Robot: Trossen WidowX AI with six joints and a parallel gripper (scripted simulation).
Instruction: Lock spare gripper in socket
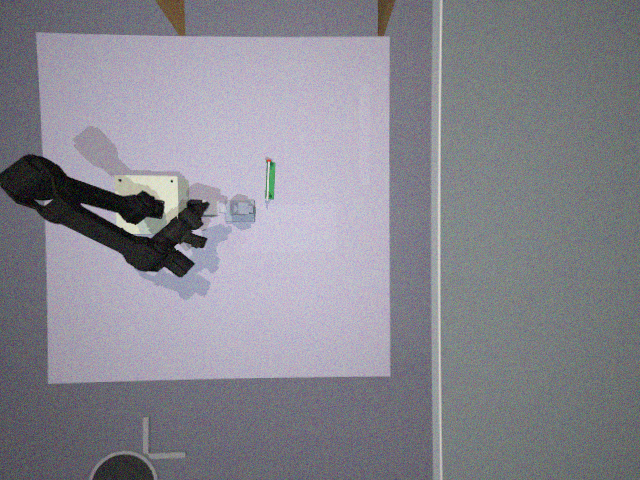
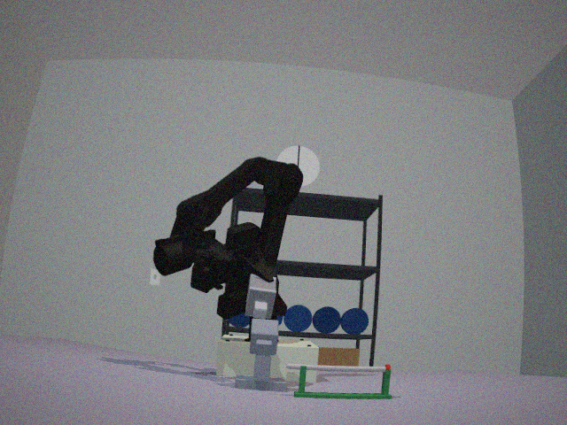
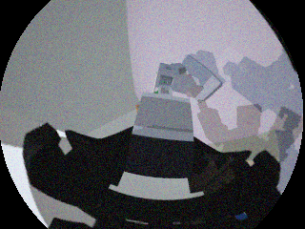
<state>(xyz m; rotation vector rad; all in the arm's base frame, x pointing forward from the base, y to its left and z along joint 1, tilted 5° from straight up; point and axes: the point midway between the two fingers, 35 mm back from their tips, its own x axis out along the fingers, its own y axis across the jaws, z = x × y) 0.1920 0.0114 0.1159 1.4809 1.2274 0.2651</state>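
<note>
The green cradle lies 15 cm ahead of my gripper tip, 14 cm to the left of it and 14 cm below it. The rest, counted from my gripper tip: black spare gripper (1 cm ahead, 1 cm to the right); socket (8 cm ahead, 1 cm to the left, 11 cm below).
</note>
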